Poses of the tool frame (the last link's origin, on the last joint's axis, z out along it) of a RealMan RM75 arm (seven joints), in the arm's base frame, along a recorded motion.
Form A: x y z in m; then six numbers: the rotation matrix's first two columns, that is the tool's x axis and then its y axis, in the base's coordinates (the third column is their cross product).
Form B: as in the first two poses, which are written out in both.
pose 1, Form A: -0.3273, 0.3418, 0.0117, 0.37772, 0.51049, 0.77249, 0.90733, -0.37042, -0.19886
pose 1, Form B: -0.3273, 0.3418, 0.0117, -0.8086, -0.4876, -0.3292, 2.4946
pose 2, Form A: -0.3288, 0.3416, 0.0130, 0.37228, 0.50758, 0.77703, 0.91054, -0.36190, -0.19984
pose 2, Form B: -0.3288, 0.3416, 0.0130, -0.8062, -0.4905, -0.3309, 2.4869
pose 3, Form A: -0.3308, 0.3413, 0.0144, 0.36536, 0.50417, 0.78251, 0.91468, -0.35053, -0.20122
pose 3, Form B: -0.3308, 0.3413, 0.0144, -0.8031, -0.4943, -0.3328, 2.4770
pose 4, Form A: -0.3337, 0.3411, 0.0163, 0.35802, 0.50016, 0.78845, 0.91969, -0.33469, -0.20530
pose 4, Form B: -0.3337, 0.3411, 0.0163, -0.7994, -0.4994, -0.3340, 2.4627
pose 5, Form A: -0.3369, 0.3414, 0.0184, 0.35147, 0.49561, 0.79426, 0.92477, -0.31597, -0.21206
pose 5, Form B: -0.3369, 0.3414, 0.0184, -0.7956, -0.5052, -0.3344, 2.4449
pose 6, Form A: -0.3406, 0.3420, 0.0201, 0.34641, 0.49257, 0.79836, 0.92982, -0.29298, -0.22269
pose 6, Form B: -0.3406, 0.3420, 0.0201, -0.7919, -0.5123, -0.3323, 2.4235
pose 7, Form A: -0.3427, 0.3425, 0.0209, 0.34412, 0.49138, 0.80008, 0.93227, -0.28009, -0.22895
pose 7, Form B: -0.3427, 0.3425, 0.0209, -0.7901, -0.5163, -0.3306, 2.4117
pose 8, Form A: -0.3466, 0.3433, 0.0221, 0.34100, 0.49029, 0.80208, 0.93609, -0.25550, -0.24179
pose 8, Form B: -0.3466, 0.3433, 0.0221, -0.7869, -0.5238, -0.3263, 2.3895
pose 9, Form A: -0.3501, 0.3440, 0.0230, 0.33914, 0.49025, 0.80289, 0.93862, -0.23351, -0.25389
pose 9, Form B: -0.3501, 0.3440, 0.0230, -0.7843, -0.5306, -0.3215, 2.3701
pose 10, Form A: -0.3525, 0.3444, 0.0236, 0.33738, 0.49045, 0.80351, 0.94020, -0.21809, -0.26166
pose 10, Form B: -0.3525, 0.3444, 0.0236, -0.7823, -0.5355, -0.3183, 2.3570
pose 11, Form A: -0.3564, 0.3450, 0.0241, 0.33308, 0.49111, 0.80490, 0.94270, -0.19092, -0.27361
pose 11, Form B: -0.3564, 0.3450, 0.0241, -0.7784, -0.5443, -0.3129, 2.3353
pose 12, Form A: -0.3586, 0.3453, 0.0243, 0.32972, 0.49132, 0.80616, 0.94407, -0.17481, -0.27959
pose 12, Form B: -0.3586, 0.3453, 0.0243, -0.7758, -0.5496, -0.3100, 2.3230
